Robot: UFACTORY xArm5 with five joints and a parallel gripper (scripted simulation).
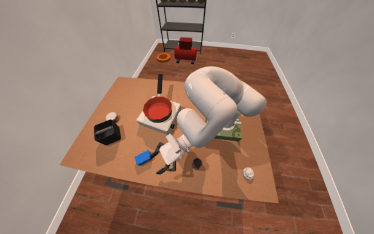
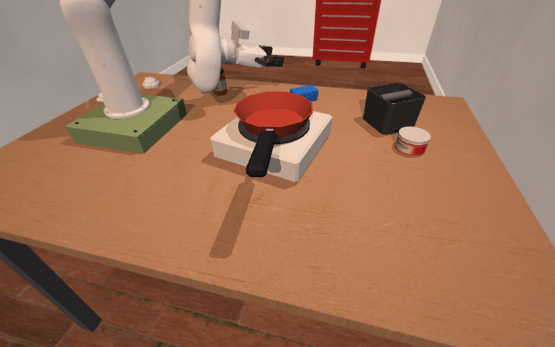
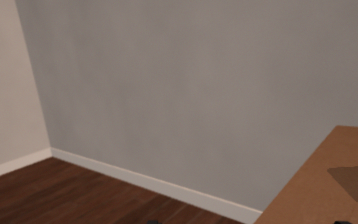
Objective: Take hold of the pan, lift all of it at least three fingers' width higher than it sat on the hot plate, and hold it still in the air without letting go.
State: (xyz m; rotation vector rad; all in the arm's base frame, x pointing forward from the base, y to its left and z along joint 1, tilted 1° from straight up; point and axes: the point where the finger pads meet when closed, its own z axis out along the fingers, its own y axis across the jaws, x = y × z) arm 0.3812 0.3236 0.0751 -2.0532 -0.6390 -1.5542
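My hand is 90 mm short of the red pan, 420 mm to the left of it and 30 mm above it. The rest, counted from my hand: blue block (110 mm ahead, 40 mm to the right, 110 mm below); hot plate (70 mm ahead, 350 mm to the right, 100 mm below); white disc (520 mm behind, 20 mm to the right, 120 mm below).
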